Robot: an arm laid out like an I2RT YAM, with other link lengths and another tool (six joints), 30 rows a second.
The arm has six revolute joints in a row. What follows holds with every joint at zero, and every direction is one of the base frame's. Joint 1 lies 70.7 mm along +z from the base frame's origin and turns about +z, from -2.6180 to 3.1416 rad. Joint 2 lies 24.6 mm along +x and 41.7 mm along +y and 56.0 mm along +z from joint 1 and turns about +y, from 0.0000 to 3.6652 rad. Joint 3 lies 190.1 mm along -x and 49.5 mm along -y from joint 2 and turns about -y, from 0.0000 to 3.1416 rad. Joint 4 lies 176.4 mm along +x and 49.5 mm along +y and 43.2 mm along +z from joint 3 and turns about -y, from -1.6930 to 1.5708 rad. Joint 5 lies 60.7 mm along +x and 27.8 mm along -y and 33.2 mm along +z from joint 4 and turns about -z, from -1.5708 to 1.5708 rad. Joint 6 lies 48.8 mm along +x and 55.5 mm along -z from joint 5 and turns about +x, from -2.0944 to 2.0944 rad. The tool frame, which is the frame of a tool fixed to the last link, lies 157.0 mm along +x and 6.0 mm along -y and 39.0 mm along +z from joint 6; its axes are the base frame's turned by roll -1.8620, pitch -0.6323 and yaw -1.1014 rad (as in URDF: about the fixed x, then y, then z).
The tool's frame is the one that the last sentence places.
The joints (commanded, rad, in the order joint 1, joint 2, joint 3, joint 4, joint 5, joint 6), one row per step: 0.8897 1.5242 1.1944 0.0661 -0.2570 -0.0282; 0.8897 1.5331 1.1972 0.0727 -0.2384 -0.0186; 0.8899 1.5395 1.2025 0.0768 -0.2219 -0.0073; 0.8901 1.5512 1.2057 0.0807 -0.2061 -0.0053; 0.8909 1.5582 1.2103 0.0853 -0.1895 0.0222; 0.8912 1.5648 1.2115 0.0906 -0.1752 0.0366; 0.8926 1.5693 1.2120 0.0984 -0.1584 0.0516; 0.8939 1.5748 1.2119 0.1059 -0.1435 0.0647; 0.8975 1.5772 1.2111 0.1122 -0.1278 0.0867; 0.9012 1.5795 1.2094 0.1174 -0.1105 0.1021; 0.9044 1.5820 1.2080 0.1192 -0.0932 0.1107; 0.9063 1.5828 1.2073 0.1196 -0.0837 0.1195; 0.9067 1.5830 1.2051 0.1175 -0.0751 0.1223; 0.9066 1.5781 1.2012 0.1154 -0.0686 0.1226; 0.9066 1.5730 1.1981 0.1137 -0.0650 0.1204
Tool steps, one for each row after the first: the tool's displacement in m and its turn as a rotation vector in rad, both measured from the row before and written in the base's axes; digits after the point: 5 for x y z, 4 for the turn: 0.00476 -0.00063 -0.00120 0.0012 0.0044 -0.0204; 0.00416 -0.00069 0.00035 0.0043 0.0047 -0.0186; 0.00399 -0.00013 -0.00284 -0.0053 0.0014 -0.0156; 0.00445 -0.00094 -0.00021 0.0112 0.0189 -0.0223; 0.00360 -0.00083 -0.00123 0.0042 0.0095 -0.0172; 0.00349 -0.00101 0.00002 0.0073 0.0069 -0.0186; 0.00314 -0.00079 -0.00073 0.0054 0.0068 -0.0164; 0.00234 -0.00088 -0.00006 0.0108 0.0133 -0.0171; 0.00225 -0.00105 -0.00064 0.0060 0.0086 -0.0169; 0.00211 -0.00117 -0.00140 0.0001 0.0049 -0.0157; 0.00116 -0.00079 -0.00067 0.0023 0.0059 -0.0095; 0.00120 -0.00121 -0.00165 -0.0034 0.0033 -0.0086; 0.00052 -0.00160 -0.00011 -0.0017 -0.0004 -0.0065; -0.00003 -0.00111 0.00046 -0.0015 -0.0027 -0.0029
